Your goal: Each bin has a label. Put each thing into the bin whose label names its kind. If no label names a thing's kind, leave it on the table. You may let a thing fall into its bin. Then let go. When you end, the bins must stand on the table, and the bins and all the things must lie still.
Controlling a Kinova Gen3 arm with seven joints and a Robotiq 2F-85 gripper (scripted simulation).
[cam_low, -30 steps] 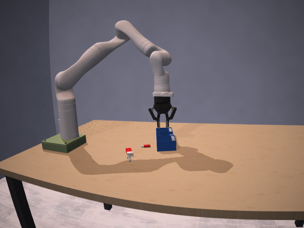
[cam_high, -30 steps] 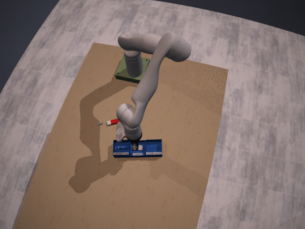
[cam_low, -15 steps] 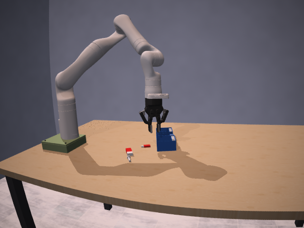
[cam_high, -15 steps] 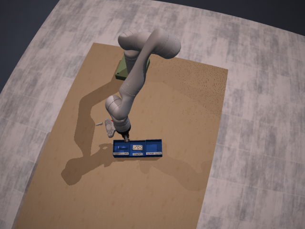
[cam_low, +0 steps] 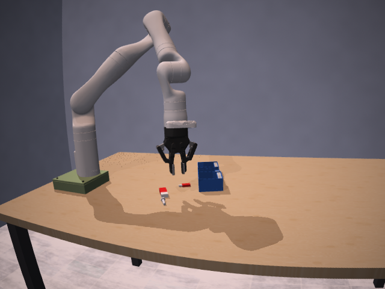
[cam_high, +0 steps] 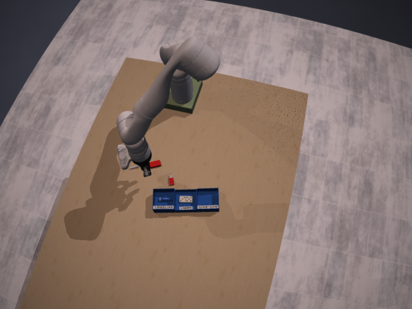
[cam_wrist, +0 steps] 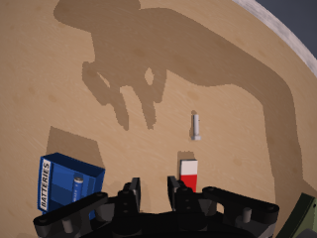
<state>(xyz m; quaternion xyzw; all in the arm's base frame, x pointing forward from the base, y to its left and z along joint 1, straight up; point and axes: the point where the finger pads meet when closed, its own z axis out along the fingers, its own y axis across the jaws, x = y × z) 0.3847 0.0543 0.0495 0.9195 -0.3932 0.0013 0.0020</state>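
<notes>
Right now my hand is 10 mm past the grey bolt, 80 mm to the left of it and 90 mm above it. From my hand the other things lie so: blue battery: 60 mm ahead, 100 mm to the left, 80 mm below; then white domino: 20 mm ahead, 170 mm to the left, 80 mm below; then red object: 30 mm behind, 80 mm to the left, 90 mm below.
</notes>
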